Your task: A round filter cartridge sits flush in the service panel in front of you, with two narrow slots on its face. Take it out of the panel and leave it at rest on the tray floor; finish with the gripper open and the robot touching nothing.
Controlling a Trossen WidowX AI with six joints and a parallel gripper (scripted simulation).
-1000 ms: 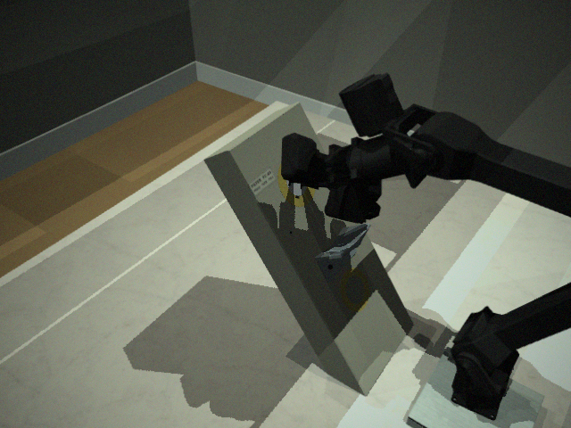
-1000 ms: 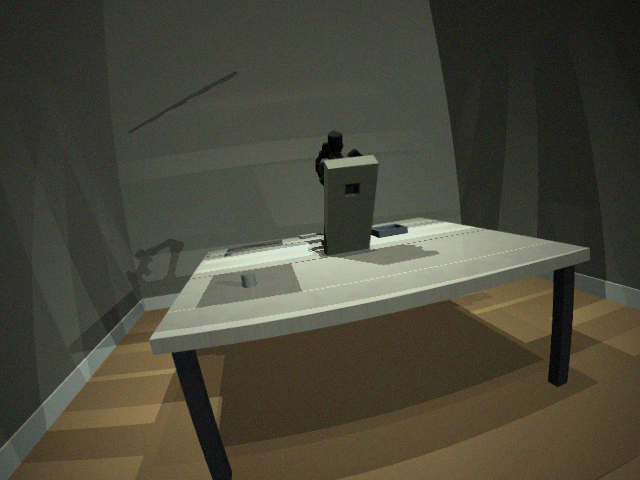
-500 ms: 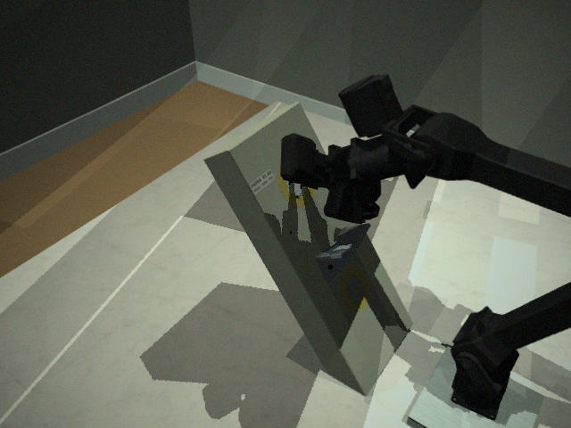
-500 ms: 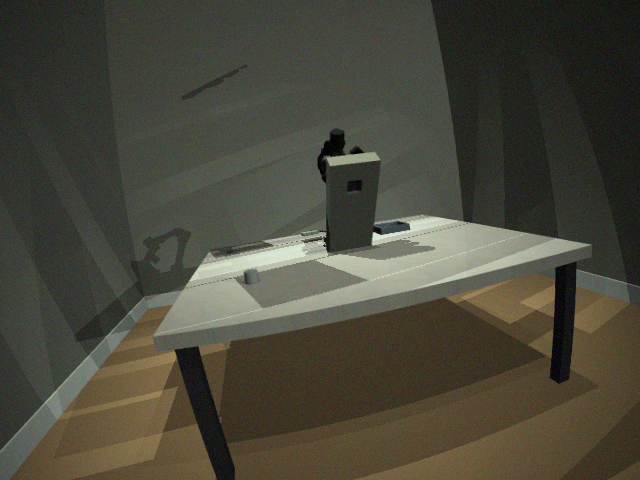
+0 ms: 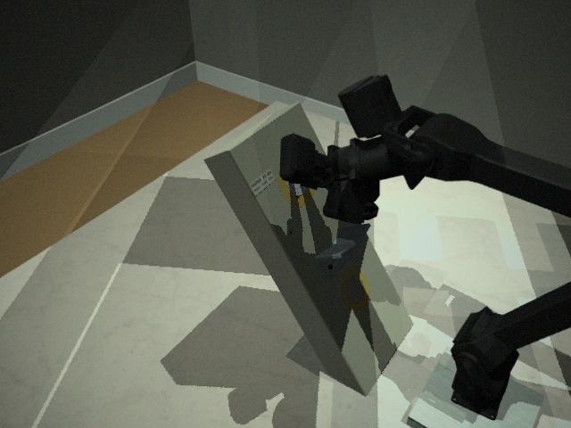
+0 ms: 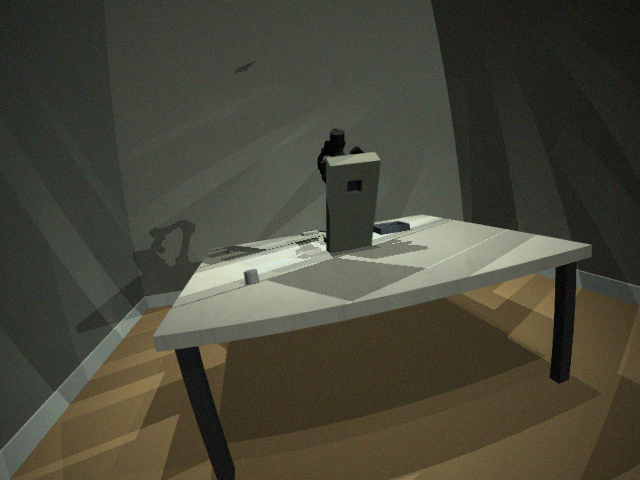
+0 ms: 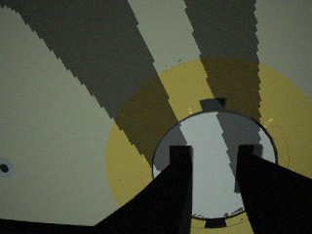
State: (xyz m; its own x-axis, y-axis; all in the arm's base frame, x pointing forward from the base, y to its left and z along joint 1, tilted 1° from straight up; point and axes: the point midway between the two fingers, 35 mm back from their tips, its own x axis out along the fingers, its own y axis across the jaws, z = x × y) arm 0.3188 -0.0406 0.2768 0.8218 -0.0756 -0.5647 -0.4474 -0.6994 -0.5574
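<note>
My gripper tip is 1 cm short of the round grey filter cartridge and 1 cm above it. From my gripper tip the other things lie so: grey bracket: 9 cm behind, 1 cm to the left, 10 cm below; tray: 38 cm behind, 33 cm to the left, 27 cm below.
</note>
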